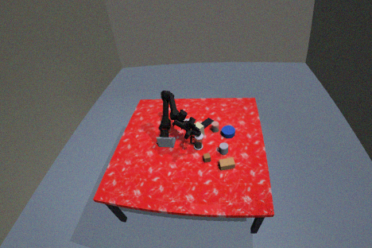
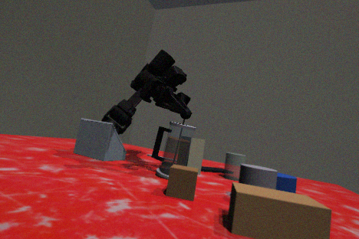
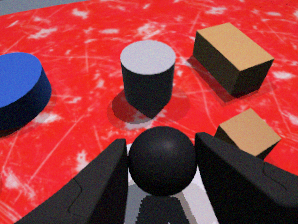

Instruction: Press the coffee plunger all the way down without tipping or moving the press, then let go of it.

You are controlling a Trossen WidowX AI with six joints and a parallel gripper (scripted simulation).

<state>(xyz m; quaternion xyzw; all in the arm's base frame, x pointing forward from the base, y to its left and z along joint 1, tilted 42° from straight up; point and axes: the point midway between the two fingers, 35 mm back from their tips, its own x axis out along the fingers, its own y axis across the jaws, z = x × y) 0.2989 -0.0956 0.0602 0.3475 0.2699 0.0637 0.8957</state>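
Right now my gripper tip is 30 mm past the coffee press, 10 mm to the right of it and 80 mm above it. Round my gripper tip: greenish cylinder 90 mm ahead, 220 mm to the left, 130 mm below; brown cube 70 mm ahead, 120 mm to the right, 140 mm below; beige block 40 mm behind, 160 mm to the left, 110 mm below.
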